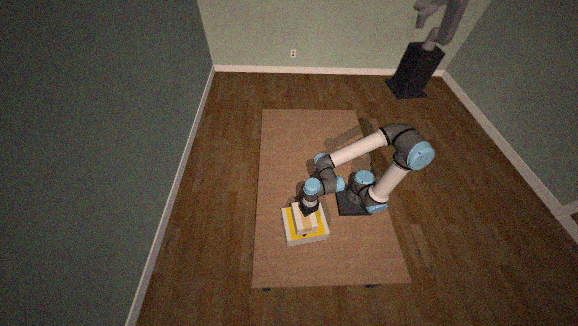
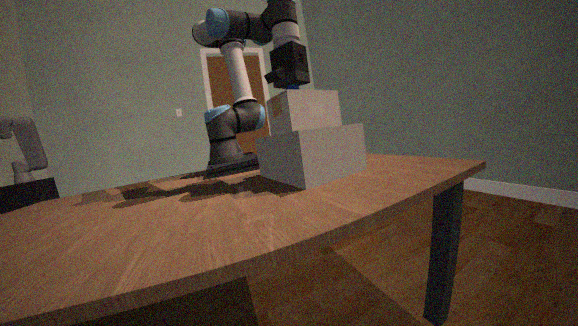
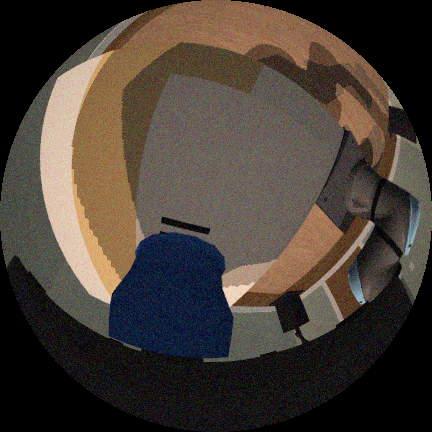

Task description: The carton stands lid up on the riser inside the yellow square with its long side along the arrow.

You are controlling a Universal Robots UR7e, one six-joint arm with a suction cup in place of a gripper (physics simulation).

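Note:
The pale carton (image 1: pixel 306 222) (image 2: pixel 307 109) (image 3: pixel 241 160) stands lid up on the white riser (image 1: pixel 307 240) (image 2: pixel 315 156) (image 3: pixel 58 160), inside the yellow square (image 1: pixel 321 228) (image 3: pixel 100 181). Its long side runs along the black arrow (image 1: pixel 302 234), whose tip shows at the carton's near end. My suction cup (image 1: pixel 309 208) (image 2: pixel 291 86) (image 3: pixel 173 289) presses on the far end of the carton's top face. The carton's underside appears to rest on the riser. A strip of brown tape runs along the lid.
The riser stands on a wooden table (image 1: pixel 331 251) (image 2: pixel 202 235) near its left edge. My arm's base (image 1: pixel 352 202) is bolted to the table just right of the riser. A second grey robot on a black pedestal (image 1: pixel 414 70) (image 2: pixel 23 190) stands in the room's corner.

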